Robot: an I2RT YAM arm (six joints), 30 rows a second.
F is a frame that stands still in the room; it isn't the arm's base.
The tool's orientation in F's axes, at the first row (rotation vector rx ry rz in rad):
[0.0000, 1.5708, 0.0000]
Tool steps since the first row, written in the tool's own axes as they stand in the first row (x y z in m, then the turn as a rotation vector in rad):
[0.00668, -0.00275, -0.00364, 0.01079, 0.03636, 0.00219]
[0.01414, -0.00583, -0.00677, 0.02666, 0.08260, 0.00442]
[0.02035, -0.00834, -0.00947, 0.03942, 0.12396, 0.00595]
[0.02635, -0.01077, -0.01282, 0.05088, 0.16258, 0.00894]
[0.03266, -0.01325, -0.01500, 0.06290, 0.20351, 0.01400]
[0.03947, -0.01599, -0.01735, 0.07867, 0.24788, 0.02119]
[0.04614, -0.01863, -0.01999, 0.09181, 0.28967, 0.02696]
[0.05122, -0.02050, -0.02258, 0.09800, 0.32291, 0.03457]
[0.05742, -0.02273, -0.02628, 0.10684, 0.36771, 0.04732]
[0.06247, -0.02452, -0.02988, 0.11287, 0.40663, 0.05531]
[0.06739, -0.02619, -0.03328, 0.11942, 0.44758, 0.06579]
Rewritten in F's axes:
[-0.00364, -0.00275, -0.00668, 0.00219, 0.03636, -0.01079]
[-0.00677, -0.00583, -0.01414, 0.00442, 0.08260, -0.02666]
[-0.00947, -0.00834, -0.02035, 0.00595, 0.12396, -0.03942]
[-0.01282, -0.01077, -0.02635, 0.00894, 0.16258, -0.05088]
[-0.01500, -0.01325, -0.03266, 0.01400, 0.20351, -0.06290]
[-0.01735, -0.01599, -0.03947, 0.02119, 0.24788, -0.07867]
[-0.01999, -0.01863, -0.04614, 0.02696, 0.28967, -0.09181]
[-0.02258, -0.02050, -0.05122, 0.03457, 0.32291, -0.09800]
[-0.02628, -0.02273, -0.05742, 0.04732, 0.36771, -0.10684]
[-0.02988, -0.02452, -0.06247, 0.05531, 0.40663, -0.11287]
[-0.03328, -0.02619, -0.06739, 0.06579, 0.44758, -0.11942]

